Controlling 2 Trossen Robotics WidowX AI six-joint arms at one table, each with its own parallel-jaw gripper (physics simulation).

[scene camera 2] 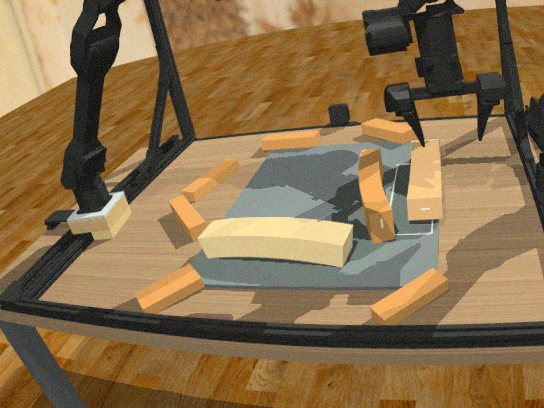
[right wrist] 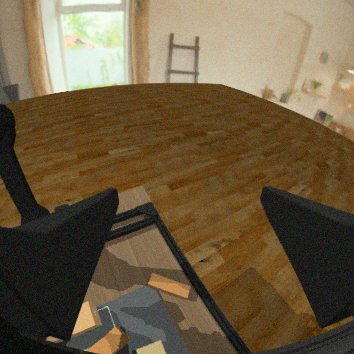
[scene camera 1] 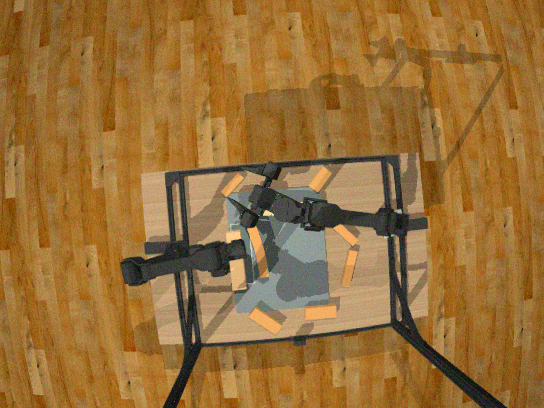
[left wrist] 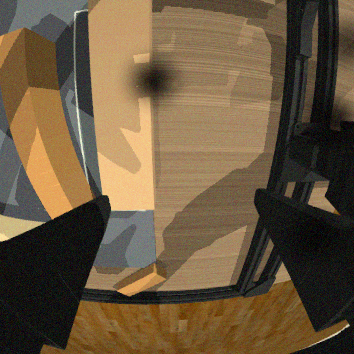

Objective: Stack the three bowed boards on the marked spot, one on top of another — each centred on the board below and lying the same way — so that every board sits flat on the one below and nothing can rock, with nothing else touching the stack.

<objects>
left gripper: open, holds nothing
right gripper: open, holds nothing
an orange board: on a white-outlined marked spot
a pale board: on the white-outlined marked spot
</objects>
